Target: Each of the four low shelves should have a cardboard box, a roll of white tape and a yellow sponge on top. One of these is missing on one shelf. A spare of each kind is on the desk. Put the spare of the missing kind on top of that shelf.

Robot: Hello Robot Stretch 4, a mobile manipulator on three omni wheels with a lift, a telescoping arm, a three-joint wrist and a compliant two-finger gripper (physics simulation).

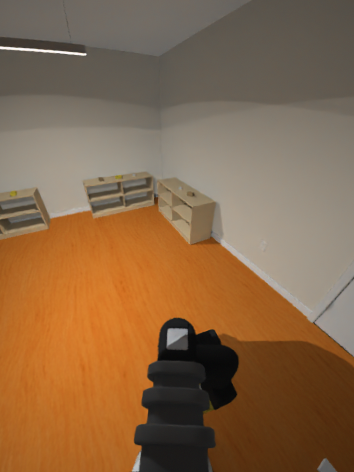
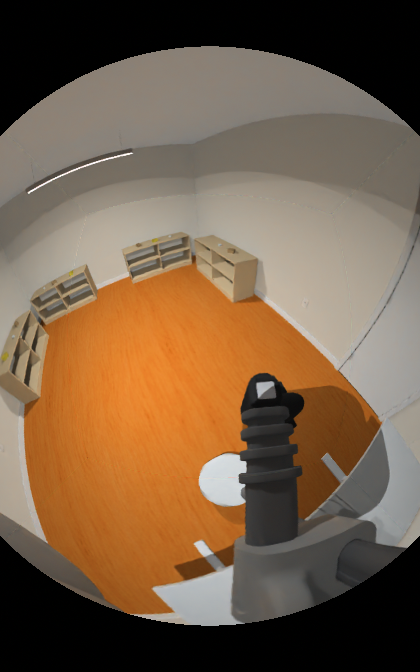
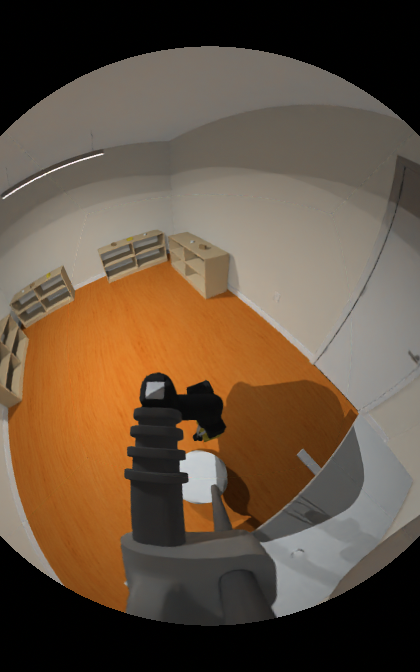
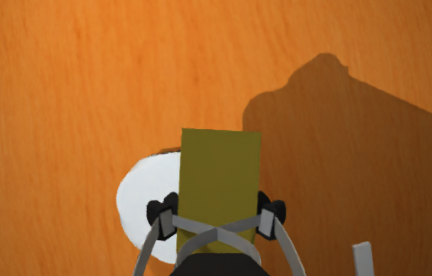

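Pixels of known places: gripper, fingertip midpoint: [image 4: 216,207]; robot's base, origin of the base link: [image 2: 227,478].
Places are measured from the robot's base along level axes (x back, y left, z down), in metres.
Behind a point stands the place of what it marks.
Note:
My gripper [image 4: 216,207] {x -0.217, y -0.088, z -0.838 m} [image 3: 202,434] is shut on a yellow sponge [image 4: 220,175] {x -0.253, y -0.077, z -0.888 m} [image 1: 209,406], held above the floor. The right-hand shelf [image 1: 202,222] {x -2.184, y -0.312, z -0.304 m} [image 2: 245,280] {x -2.189, y -0.322, z -0.278 m} [image 3: 217,277] bears a white tape roll [image 1: 180,188] {x -2.722, y 0.009, z -0.592 m} [image 2: 220,245] {x -2.717, y -0.007, z -0.585 m} and a cardboard box [image 1: 190,194] {x -2.426, y -0.135, z -0.613 m} [image 2: 232,250] {x -2.420, y -0.157, z -0.618 m}; no sponge shows on it. The back shelf [image 2: 131,248] {x -2.988, y 1.514, z -0.582 m} bears a box [image 2: 139,245] {x -3.047, y 1.377, z -0.594 m}, a sponge [image 2: 155,240] {x -3.213, y 1.124, z -0.593 m} and tape [image 2: 169,236] {x -3.393, y 0.904, z -0.585 m}. The left shelf [image 2: 91,282] {x -2.559, y 2.294, z -0.246 m} has tape [image 2: 44,288] {x -2.088, y 3.054, z -0.591 m}, a box [image 2: 54,283] {x -2.179, y 2.825, z -0.588 m} and a sponge [image 2: 71,273] {x -2.369, y 2.477, z -0.598 m}. The far-left shelf [image 2: 17,390] {x -0.376, y 2.488, z -0.247 m} has a box [image 2: 16,324] {x -1.187, y 2.916, z -0.599 m}, tape [image 2: 13,336] {x -0.962, y 2.735, z -0.589 m} and a sponge [image 2: 5,356] {x -0.629, y 2.554, z -0.602 m}.
The white desk [image 3: 385,480] stands at the lower right, with a spare tape roll [image 3: 297,553]. A white round disc [image 2: 220,480] {x 0.000, y 0.053, z -0.187 m} [image 3: 200,475] [image 4: 142,200] {x 0.007, y 0.105, z -0.187 m} lies below the arm. A door [image 3: 385,300] is at the right. Orange wood floor [image 1: 100,300] {x -1.118, y 0.795, z 0.029 m} stretches between me and the shelves.

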